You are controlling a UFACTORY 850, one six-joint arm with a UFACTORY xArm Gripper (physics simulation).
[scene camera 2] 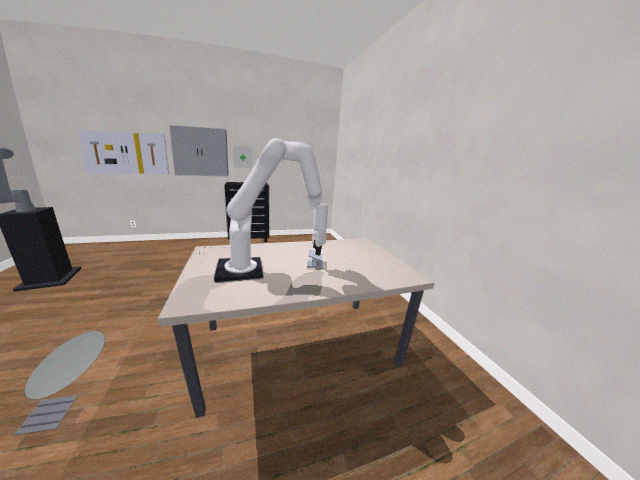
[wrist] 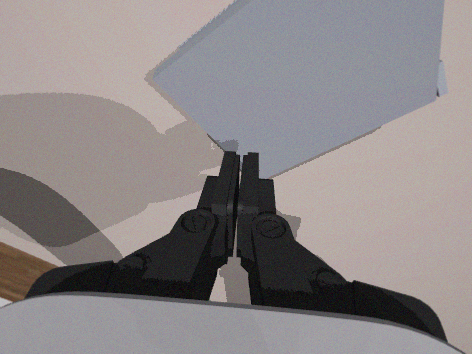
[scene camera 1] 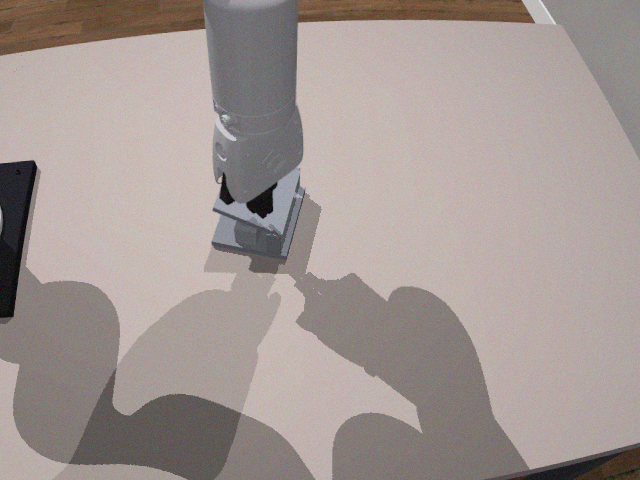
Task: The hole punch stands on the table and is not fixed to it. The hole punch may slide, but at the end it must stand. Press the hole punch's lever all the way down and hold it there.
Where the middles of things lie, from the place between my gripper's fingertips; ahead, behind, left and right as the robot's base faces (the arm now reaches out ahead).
Scene:
I see my gripper 10 mm short of the flat lever (scene camera 1: 274, 223), 50 mm to the right of it and 30 mm above it. Round my hand: hole punch base (scene camera 1: 229, 234) 10 mm ahead, 50 mm to the left, 50 mm below.

